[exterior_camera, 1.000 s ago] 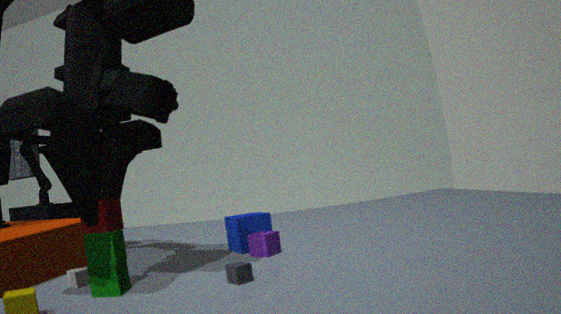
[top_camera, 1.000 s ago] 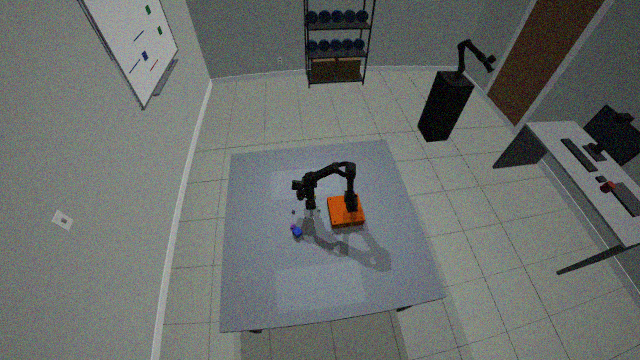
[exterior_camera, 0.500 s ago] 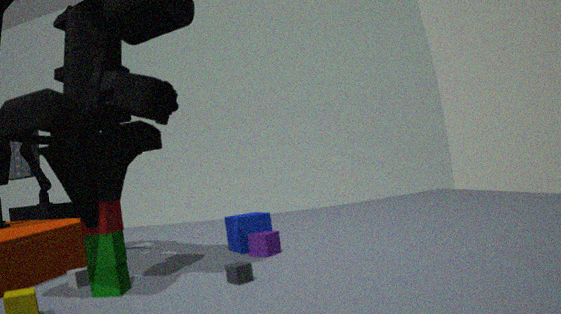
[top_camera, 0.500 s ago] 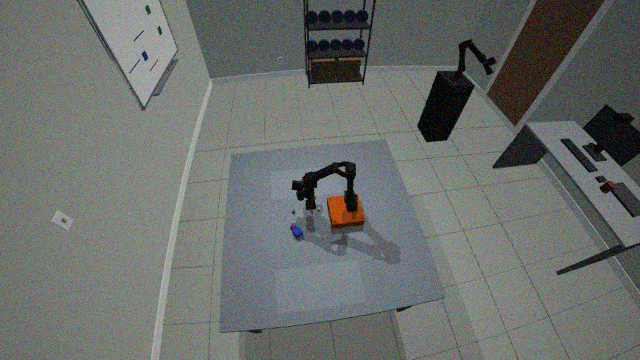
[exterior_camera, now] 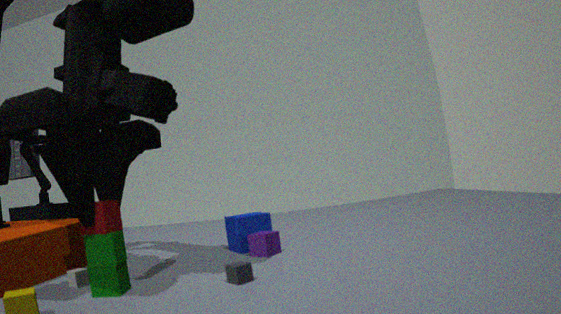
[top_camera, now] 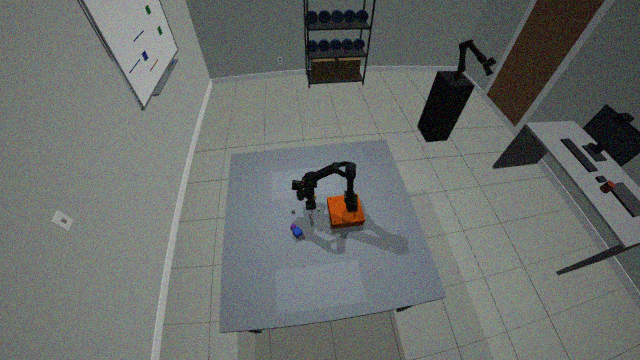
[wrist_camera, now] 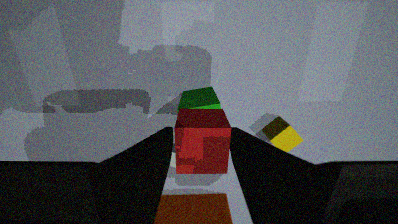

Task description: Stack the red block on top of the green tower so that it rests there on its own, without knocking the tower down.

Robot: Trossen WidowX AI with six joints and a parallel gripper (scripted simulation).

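Now: the red block 10 mm above my gripper tip. Also, from my gripper tip: yellow block: 80 mm to the right, 50 mm below, 30 mm behind; then white block: 50 mm below, 50 mm behind, 20 mm to the left; then grey block: 120 mm ahead, 50 mm below, 20 mm to the left.
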